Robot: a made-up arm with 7 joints.
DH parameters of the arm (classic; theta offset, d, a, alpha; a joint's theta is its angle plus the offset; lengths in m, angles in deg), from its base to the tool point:
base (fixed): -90 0.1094 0 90
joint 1: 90 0.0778 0.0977 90
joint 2: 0 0.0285 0.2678 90
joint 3: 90 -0.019 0.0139 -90
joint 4: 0 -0.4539 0.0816 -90
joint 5: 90 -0.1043 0.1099 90
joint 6: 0 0.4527 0.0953 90
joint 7: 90 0.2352 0.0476 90
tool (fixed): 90 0.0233 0 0
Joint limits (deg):
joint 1: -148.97..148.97
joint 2: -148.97..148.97
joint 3: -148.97..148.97
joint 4: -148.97..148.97
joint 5: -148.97..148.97
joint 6: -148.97..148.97
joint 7: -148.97..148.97
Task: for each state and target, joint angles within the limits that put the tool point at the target. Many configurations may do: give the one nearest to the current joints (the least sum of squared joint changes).
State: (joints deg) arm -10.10 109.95 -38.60 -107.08 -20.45 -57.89 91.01
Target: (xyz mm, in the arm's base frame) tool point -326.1 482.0 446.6
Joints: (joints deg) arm -0.87 110.31 -39.85 -117.60 -19.80 -54.61 90.97
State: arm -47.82 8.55 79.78 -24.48 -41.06 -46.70 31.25
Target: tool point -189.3 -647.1 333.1
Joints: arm -67.84 57.86 83.25 -64.83 -57.77 -47.78 30.51
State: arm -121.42 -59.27 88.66 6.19 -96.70 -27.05 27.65
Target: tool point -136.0 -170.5 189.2
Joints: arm -148.97 -64.47 114.28 53.06 -89.71 -22.69 30.57
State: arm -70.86 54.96 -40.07 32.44 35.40 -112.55 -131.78
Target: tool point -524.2 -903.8 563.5
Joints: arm -62.39 24.65 -47.15 16.40 28.84 -107.50 -131.88
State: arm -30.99 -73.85 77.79 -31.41 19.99 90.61 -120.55
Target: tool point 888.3 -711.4 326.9
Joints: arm -1.88 -70.58 29.65 -45.21 24.50 90.88 -125.93
